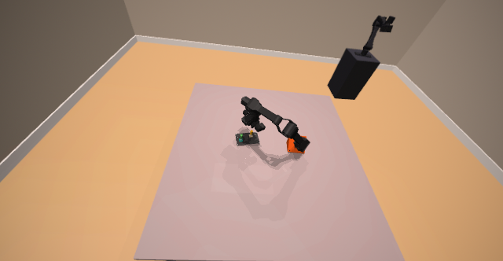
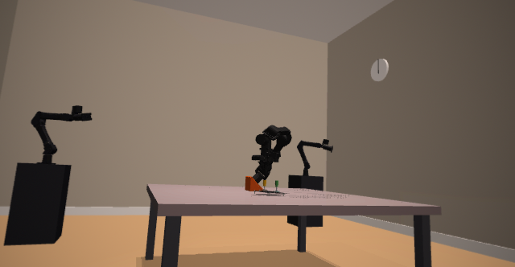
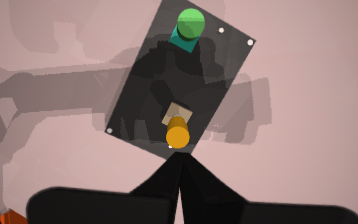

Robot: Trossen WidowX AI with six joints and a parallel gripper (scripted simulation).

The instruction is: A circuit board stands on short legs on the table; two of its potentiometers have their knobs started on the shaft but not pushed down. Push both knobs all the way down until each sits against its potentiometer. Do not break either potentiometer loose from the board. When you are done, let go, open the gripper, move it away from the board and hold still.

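Now: the orange knob 5 cm below my gripper tip. Round my gripper tip: green knob 7 cm ahead, 5 cm below, 4 cm to the left.
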